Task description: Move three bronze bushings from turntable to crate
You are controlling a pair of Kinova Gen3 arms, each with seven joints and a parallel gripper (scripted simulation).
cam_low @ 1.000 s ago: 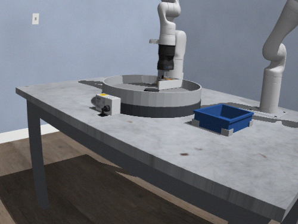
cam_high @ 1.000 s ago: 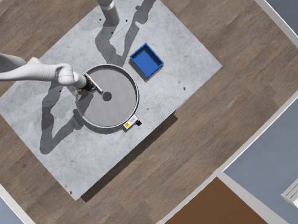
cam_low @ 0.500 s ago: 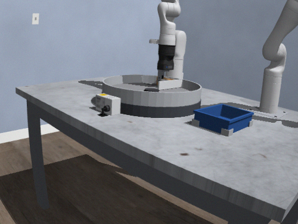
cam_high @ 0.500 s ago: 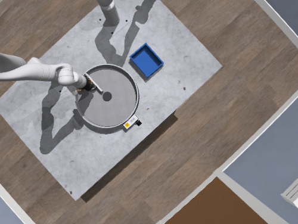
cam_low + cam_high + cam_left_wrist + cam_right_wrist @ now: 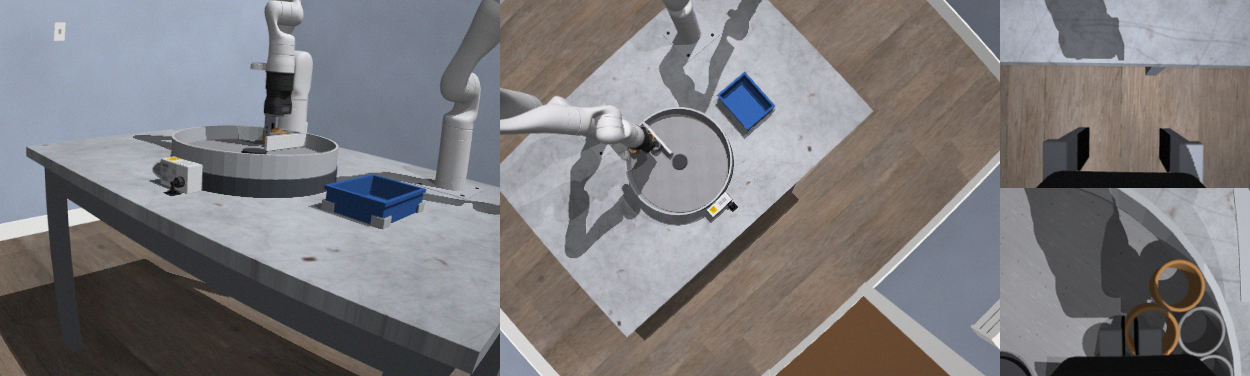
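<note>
The blue crate lies 160 mm ahead of my right hand, 410 mm to the left of it and 70 mm below it. From my right hand the other things lie so: turntable 120 mm ahead, 50 mm to the left, 50 mm below.
</note>
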